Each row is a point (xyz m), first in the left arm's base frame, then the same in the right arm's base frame.
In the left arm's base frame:
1: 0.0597 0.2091 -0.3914
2: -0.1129 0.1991 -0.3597
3: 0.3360 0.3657 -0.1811
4: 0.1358 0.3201 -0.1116
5: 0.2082 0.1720 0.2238
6: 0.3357 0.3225 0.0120
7: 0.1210 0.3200 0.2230
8: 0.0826 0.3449 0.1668
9: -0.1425 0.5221 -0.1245
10: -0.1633 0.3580 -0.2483
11: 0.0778 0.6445 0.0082
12: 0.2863 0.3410 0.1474
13: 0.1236 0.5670 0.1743
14: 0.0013 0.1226 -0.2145
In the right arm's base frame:
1: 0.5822 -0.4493 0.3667
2: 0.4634 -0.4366 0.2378
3: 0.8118 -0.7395 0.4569
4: 0.7029 -0.7187 0.2707
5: 0.9635 -0.8216 0.0233
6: 0.9091 -0.8253 0.3075
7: 0.8255 -0.9232 0.0354
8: 0.7611 -0.9023 0.0612
9: 0.3842 -0.8275 0.2000
10: 0.3944 -0.6212 0.2007
11: 0.5543 -1.0354 0.2946
12: 0.9159 -0.9163 0.1944
13: 0.6931 -1.0846 0.1762
14: 0.6474 -0.4833 0.1749

